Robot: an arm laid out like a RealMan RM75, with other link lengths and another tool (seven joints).
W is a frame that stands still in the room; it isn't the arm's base.
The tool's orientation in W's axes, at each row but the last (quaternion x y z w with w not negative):
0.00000, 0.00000, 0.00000, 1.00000
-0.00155, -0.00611, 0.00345, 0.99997
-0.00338, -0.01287, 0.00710, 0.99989
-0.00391, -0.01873, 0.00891, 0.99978
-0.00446, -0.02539, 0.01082, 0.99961
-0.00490, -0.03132, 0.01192, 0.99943
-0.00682, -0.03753, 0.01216, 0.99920
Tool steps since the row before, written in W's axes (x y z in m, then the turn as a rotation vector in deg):
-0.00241, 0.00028, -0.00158, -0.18, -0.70, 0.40
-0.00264, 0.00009, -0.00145, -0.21, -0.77, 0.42
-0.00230, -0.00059, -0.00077, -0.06, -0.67, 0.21
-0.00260, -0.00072, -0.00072, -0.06, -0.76, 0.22
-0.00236, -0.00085, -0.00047, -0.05, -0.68, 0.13
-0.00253, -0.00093, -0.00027, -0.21, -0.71, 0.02
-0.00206, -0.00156, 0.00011, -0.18, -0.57, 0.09
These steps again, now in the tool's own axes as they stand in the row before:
-0.00241, 0.00028, -0.00158, -0.18, -0.70, 0.40
-0.00266, 0.00011, -0.00142, -0.21, -0.77, 0.42
-0.00233, -0.00055, -0.00071, -0.06, -0.67, 0.21
-0.00264, -0.00067, -0.00063, -0.07, -0.76, 0.22
-0.00240, -0.00079, -0.00036, -0.06, -0.68, 0.13
-0.00256, -0.00087, -0.00012, -0.23, -0.71, 0.03
-0.00208, -0.00151, 0.00024, -0.19, -0.57, 0.10

